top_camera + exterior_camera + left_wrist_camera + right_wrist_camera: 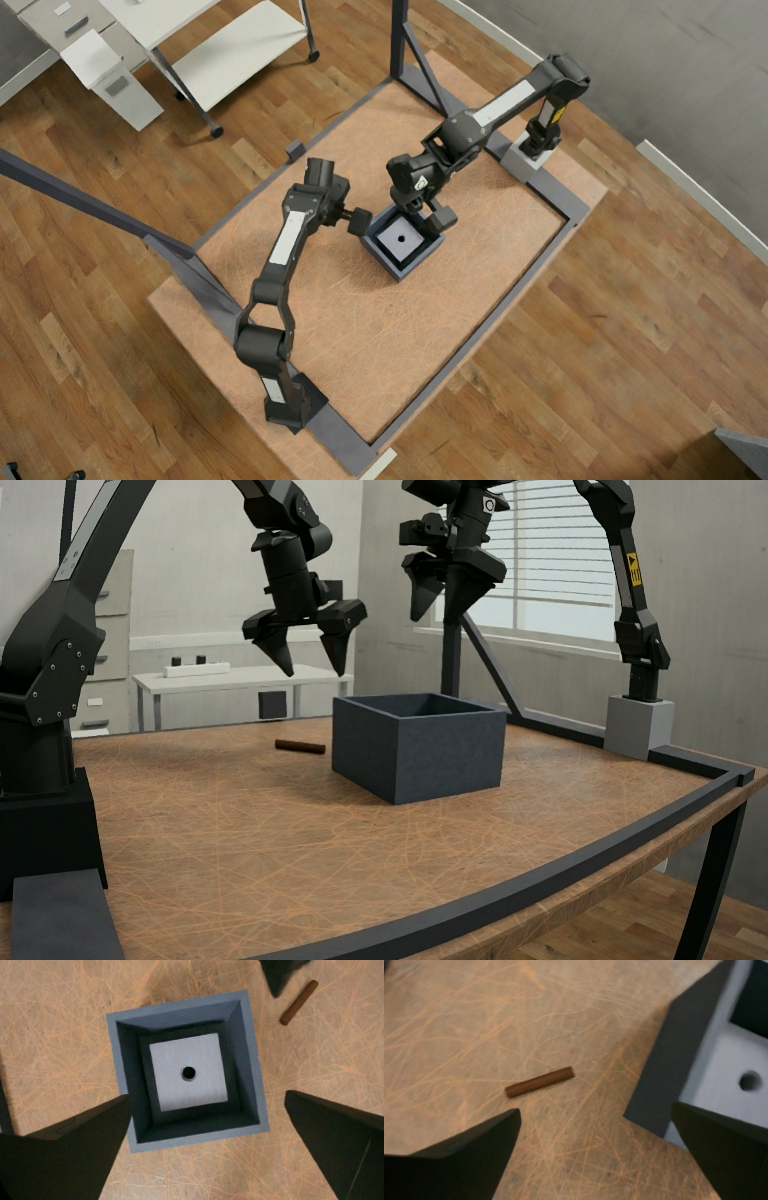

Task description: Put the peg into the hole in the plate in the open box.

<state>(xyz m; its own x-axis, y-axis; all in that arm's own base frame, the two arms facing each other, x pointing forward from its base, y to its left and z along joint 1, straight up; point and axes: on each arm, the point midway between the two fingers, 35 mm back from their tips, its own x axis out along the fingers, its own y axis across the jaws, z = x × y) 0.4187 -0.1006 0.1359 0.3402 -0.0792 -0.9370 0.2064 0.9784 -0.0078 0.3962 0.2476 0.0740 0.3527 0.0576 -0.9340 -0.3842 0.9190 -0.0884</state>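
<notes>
Now: the brown peg 23 cm below my left hand, 19 cm behind it and 10 cm to the right of it. From my left hand the other things lie so: dark box: 21 cm below, 3 cm to the right, 1 cm ahead; then dark frame rail: 33 cm ahead, 22 cm below, 5 cm to the right; then pale plate: 19 cm below, 3 cm to the right, 1 cm ahead.
</notes>
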